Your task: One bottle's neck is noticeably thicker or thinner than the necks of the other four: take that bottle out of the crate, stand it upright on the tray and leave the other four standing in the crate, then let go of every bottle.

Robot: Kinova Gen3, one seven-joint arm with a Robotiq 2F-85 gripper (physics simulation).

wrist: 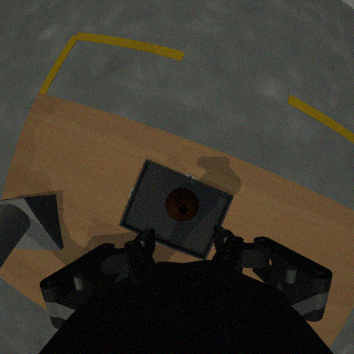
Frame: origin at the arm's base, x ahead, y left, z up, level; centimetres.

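Where they show: gripper, fingertip midpoint: (183, 235); arm's base at its link origin: (15, 216).
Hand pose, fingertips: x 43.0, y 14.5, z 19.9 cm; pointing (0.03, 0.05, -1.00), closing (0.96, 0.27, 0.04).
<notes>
Each offset is from my fingertips to the top centre of the thing. "spot": to the spot under its first point. Level surfaces: height alone.
A brown bottle {dx +0.3, dy +0.6, dz -13.3 cm} (182, 204) stands upright on the dark rectangular tray {spot: dx -3.2, dy -9.1, dz -28.8 cm} (160, 231), seen from above with its dark round mouth near the middle of its body. My gripper (183, 235) is open and empty, its fingertips wide apart in front of the bottle's place in the view and above the tray's near edge. The bottle is apart from both fingers. The crate with the other four bottles cannot be made out in this view.
The tray lies on a wooden table {dz -29.3 cm} (90, 145). A grey and black angular object (42, 220) stands at the left edge, with a dark cylindrical part beside it. Beyond the table's far edge is a grey floor (225, 60) with yellow line markings (130, 45).
</notes>
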